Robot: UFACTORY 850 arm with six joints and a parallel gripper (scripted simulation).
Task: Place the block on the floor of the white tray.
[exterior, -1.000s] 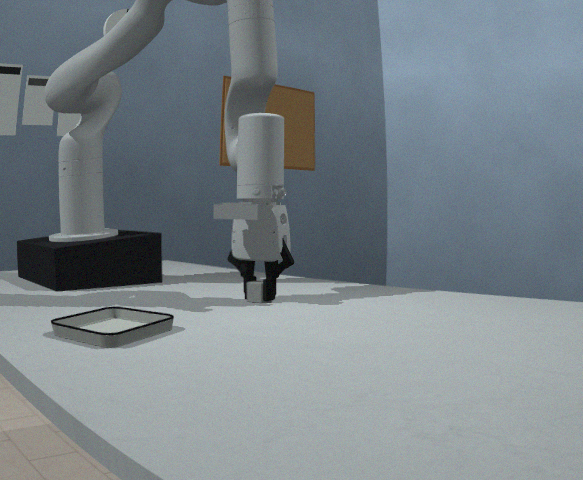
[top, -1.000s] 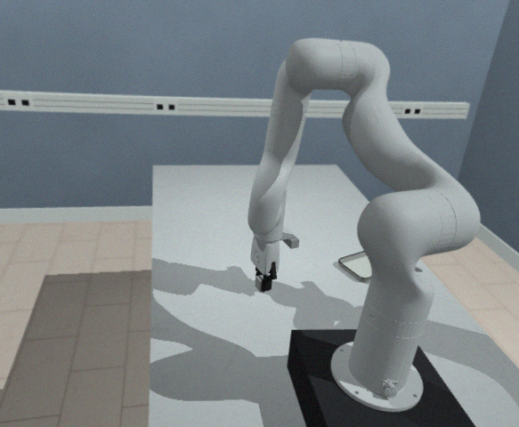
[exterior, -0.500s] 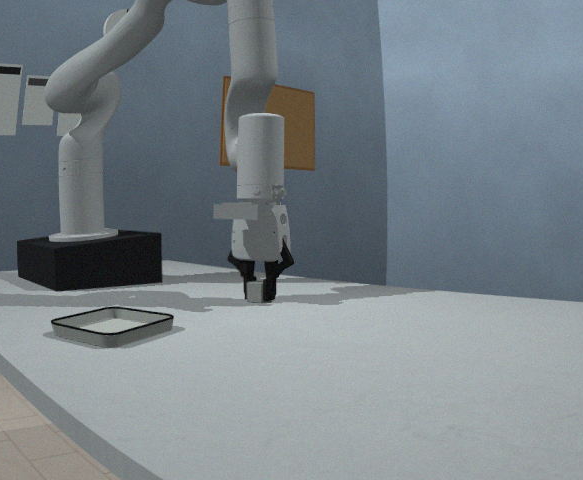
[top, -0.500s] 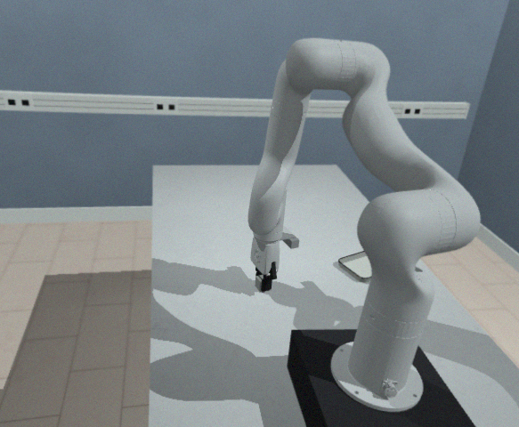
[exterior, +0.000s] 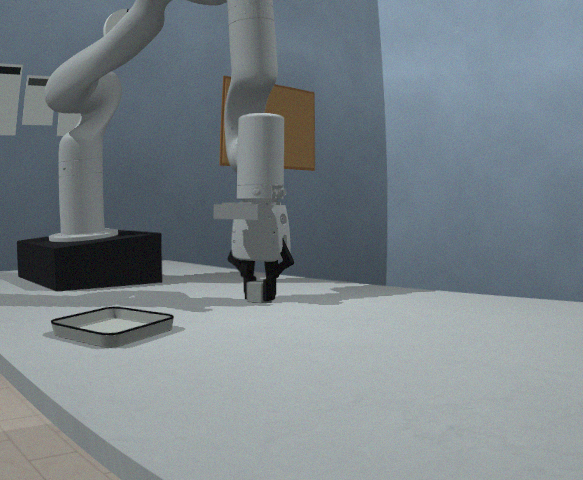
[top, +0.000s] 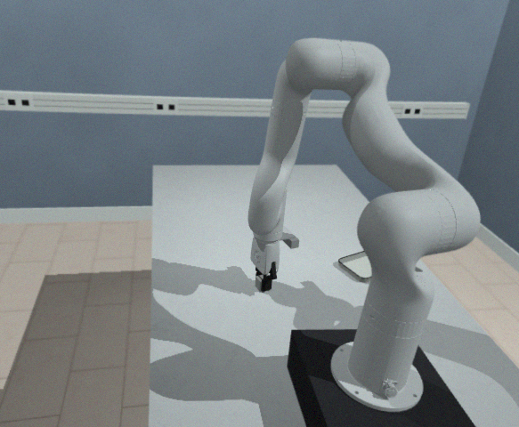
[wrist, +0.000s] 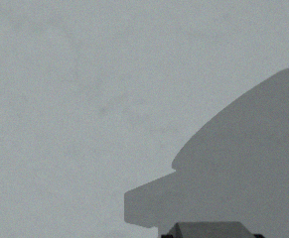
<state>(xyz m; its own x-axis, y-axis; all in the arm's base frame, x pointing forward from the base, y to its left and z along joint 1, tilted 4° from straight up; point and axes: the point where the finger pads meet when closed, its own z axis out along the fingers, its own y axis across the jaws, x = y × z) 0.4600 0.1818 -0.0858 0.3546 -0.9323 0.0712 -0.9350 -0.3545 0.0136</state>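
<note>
Now: the white tray 110 mm ahead of my hand, 360 mm to the right of it and 10 mm below it. Round my hand: small block (10 mm below).
</note>
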